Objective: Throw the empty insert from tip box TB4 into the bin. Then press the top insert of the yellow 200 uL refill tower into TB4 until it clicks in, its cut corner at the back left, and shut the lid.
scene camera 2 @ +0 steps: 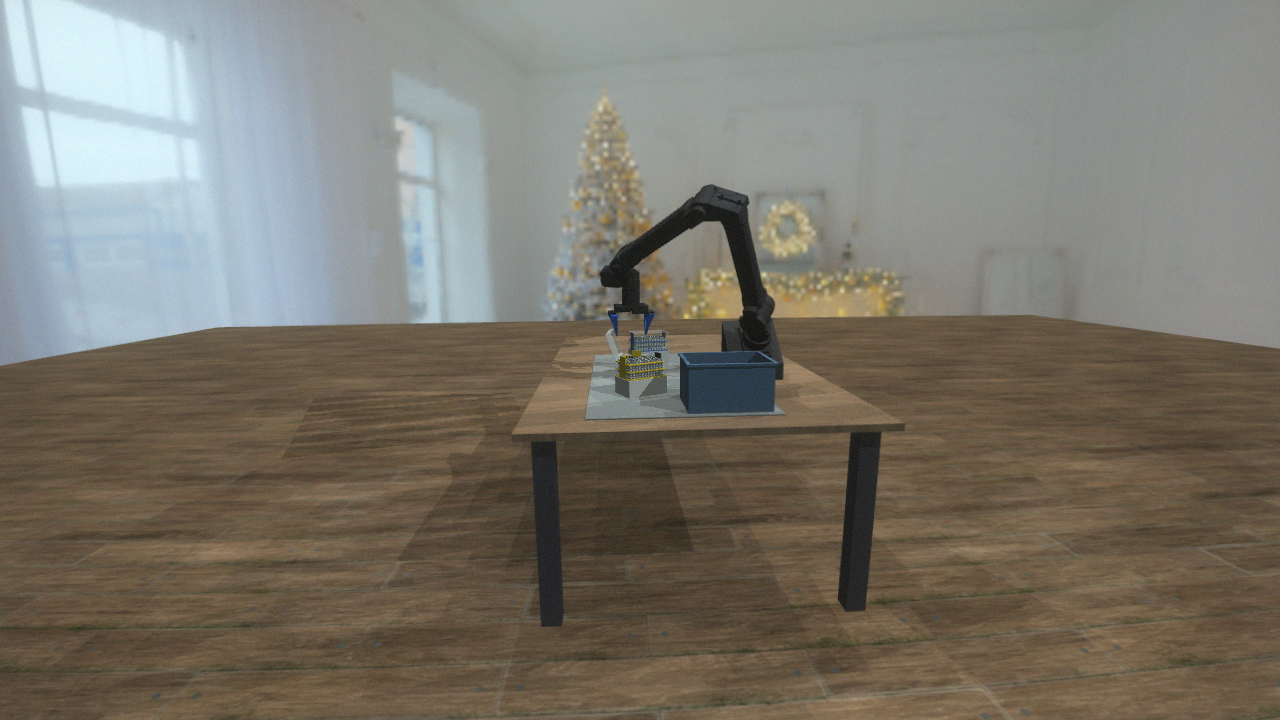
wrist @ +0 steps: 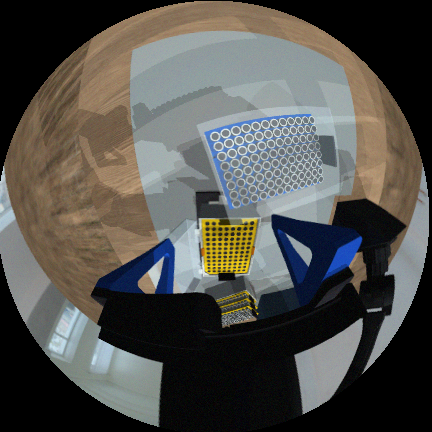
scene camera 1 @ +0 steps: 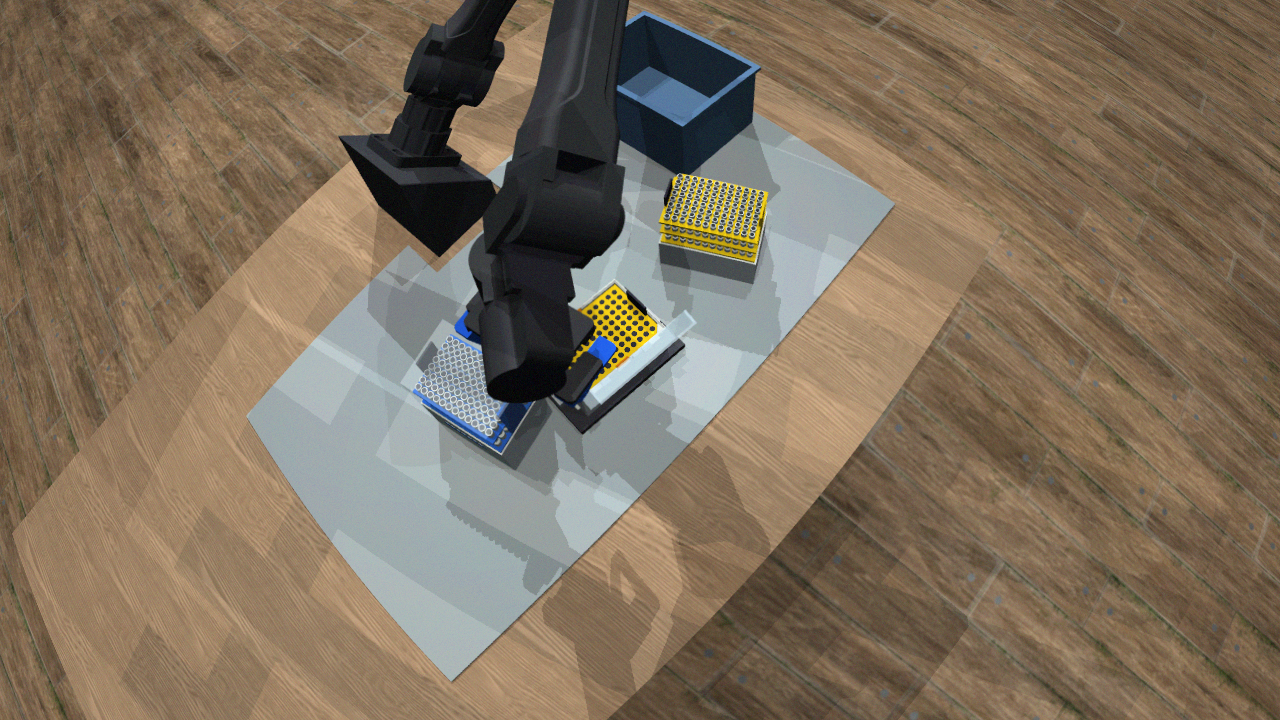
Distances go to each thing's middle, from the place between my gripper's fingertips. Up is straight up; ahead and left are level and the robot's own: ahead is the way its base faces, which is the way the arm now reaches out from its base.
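Yellow insert (scene camera 1: pixel 622 319): 6 cm below my hand, 8 cm to the left, 1 cm behind. Blue bin (scene camera 1: pixel 680 98): 42 cm to the left of my hand, 21 cm behind, 6 cm below. White lid (scene camera 1: pixel 674 330): 6 cm ahead of my hand, 7 cm to the left, 1 cm below.
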